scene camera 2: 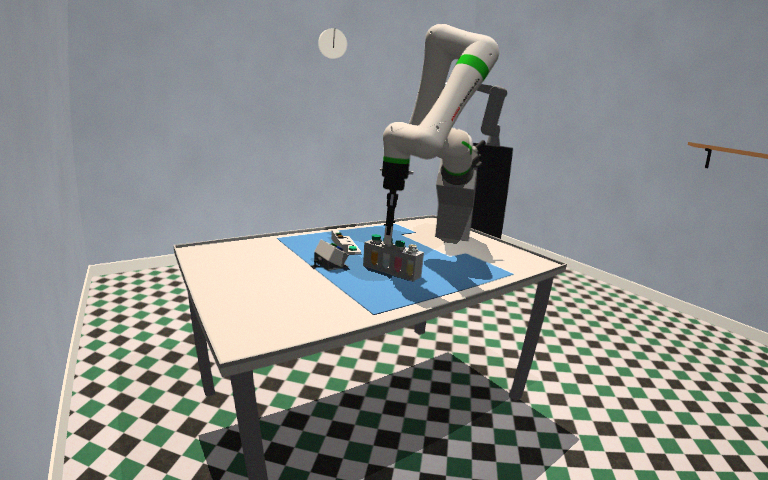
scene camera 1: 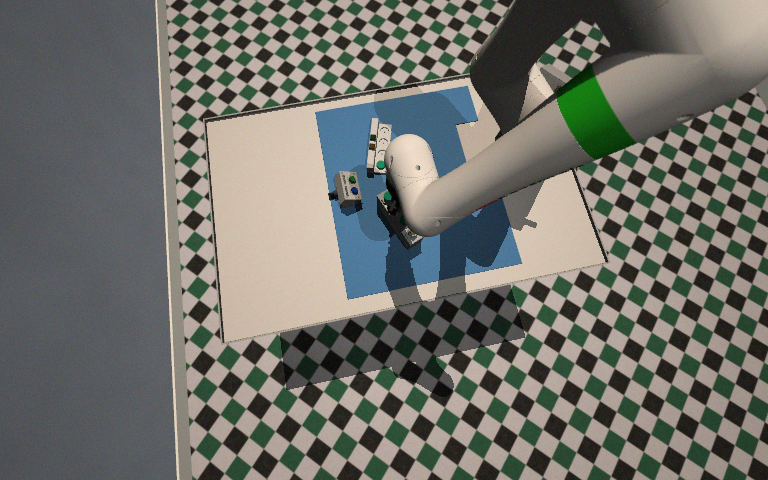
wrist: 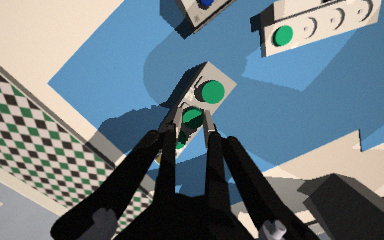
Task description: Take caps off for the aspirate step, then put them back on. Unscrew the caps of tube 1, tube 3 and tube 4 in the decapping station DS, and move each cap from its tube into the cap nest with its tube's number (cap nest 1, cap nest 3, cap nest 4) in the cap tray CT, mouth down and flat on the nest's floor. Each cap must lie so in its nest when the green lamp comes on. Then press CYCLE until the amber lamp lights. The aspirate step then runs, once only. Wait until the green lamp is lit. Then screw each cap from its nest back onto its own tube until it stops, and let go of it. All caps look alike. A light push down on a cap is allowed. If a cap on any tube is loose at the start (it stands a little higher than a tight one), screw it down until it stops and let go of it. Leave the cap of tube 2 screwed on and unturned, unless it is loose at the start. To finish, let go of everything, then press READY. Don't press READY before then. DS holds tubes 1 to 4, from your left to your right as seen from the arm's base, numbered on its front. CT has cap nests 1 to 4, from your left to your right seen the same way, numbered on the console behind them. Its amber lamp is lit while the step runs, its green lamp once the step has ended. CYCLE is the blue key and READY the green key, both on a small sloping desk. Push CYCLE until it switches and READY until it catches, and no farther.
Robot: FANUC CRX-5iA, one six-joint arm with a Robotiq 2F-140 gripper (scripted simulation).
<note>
The pictures show: my gripper and a sloping key desk.
</note>
